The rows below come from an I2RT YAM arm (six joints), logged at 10 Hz.
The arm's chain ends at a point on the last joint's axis. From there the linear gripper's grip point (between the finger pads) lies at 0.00 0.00 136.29 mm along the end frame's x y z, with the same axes.
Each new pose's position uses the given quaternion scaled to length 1; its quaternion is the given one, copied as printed.
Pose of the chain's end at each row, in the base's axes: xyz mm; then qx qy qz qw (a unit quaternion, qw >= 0):
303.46, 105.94, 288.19, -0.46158, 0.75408, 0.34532, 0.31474
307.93, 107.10, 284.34, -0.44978, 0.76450, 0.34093, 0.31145
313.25, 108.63, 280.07, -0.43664, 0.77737, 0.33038, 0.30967
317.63, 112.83, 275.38, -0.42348, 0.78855, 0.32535, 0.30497
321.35, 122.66, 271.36, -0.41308, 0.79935, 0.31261, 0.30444
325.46, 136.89, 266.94, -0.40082, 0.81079, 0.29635, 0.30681
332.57, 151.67, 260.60, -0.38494, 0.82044, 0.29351, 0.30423
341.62, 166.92, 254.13, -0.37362, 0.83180, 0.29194, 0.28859
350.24, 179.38, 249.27, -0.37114, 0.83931, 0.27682, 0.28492
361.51, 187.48, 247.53, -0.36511, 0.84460, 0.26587, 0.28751
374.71, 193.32, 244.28, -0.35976, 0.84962, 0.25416, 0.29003
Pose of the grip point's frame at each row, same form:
324.71, 216.52, 211.41, -0.46158, 0.75408, 0.34532, 0.31474
331.03, 216.33, 206.17, -0.44978, 0.76450, 0.34093, 0.31145
339.55, 215.49, 199.67, -0.43664, 0.77737, 0.33038, 0.30967
345.63, 217.96, 193.29, -0.42348, 0.78855, 0.32535, 0.30497
352.48, 225.05, 186.97, -0.41308, 0.79935, 0.31261, 0.30444
360.89, 235.91, 180.25, -0.40082, 0.81079, 0.29635, 0.30681
369.81, 249.23, 173.02, -0.38494, 0.82044, 0.29351, 0.30423
377.32, 262.50, 163.77, -0.37362, 0.83180, 0.29194, 0.28859
387.42, 271.54, 156.00, -0.37114, 0.83931, 0.27682, 0.28492
401.24, 277.30, 153.04, -0.36511, 0.84460, 0.26587, 0.28751
416.95, 280.62, 148.53, -0.35976, 0.84962, 0.25416, 0.29003

